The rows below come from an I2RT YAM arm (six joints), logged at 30 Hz.
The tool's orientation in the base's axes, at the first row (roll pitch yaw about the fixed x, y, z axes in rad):
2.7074, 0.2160, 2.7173
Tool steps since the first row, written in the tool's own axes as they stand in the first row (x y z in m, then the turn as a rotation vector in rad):
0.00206, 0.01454, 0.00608, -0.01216, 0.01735, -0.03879
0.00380, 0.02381, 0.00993, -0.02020, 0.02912, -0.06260
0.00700, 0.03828, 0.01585, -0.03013, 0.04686, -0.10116
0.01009, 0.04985, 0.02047, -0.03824, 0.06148, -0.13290
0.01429, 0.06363, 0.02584, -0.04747, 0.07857, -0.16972
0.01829, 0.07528, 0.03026, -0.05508, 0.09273, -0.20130
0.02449, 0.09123, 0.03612, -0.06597, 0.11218, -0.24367
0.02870, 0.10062, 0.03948, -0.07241, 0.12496, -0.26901
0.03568, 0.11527, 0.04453, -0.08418, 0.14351, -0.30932
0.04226, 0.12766, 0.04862, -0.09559, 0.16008, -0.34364
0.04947, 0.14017, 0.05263, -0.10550, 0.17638, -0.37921
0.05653, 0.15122, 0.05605, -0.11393, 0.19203, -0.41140
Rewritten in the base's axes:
0.00453, 0.01523, 0.00015, 0.00229, -0.00167, 0.04411
0.00703, 0.02511, 0.00017, 0.00453, -0.00195, 0.07177
0.01047, 0.04069, 0.00018, 0.00503, -0.00232, 0.11535
0.01271, 0.05333, 0.00018, 0.00538, -0.00258, 0.15122
0.01487, 0.06855, 0.00019, 0.00568, -0.00269, 0.19285
0.01625, 0.08157, 0.00020, 0.00551, -0.00310, 0.22829
0.01743, 0.09962, 0.00023, 0.00603, -0.00353, 0.27616
0.01760, 0.11044, 0.00021, 0.00660, -0.00276, 0.30524
0.01742, 0.12743, 0.00026, 0.00836, -0.00370, 0.35111
0.01661, 0.14202, 0.00031, 0.01132, -0.00438, 0.39077
0.01524, 0.15695, 0.00036, 0.01242, -0.00508, 0.43112
0.01337, 0.17037, 0.00035, 0.01321, -0.00471, 0.46788

